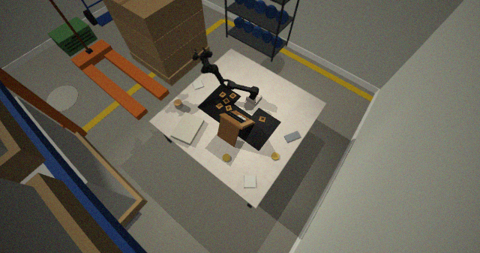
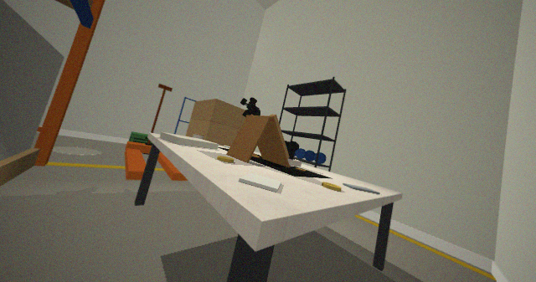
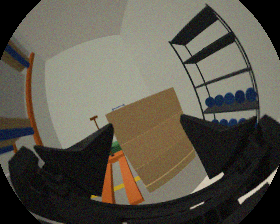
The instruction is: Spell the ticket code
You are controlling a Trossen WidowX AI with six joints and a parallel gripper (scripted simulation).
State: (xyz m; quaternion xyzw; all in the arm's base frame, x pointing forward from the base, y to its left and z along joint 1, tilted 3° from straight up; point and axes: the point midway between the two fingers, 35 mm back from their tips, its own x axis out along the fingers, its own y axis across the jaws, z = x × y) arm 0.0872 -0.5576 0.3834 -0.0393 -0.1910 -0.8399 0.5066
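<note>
Right now the white ticket is 21 cm ahead of my gripper tip, 61 cm to the left of it and 39 cm below it. From my gripper tip the other things lie so: black mat 13 cm ahead, 55 cm to the left, 47 cm below; grey card 8 cm ahead, 111 cm to the left, 46 cm below.
</note>
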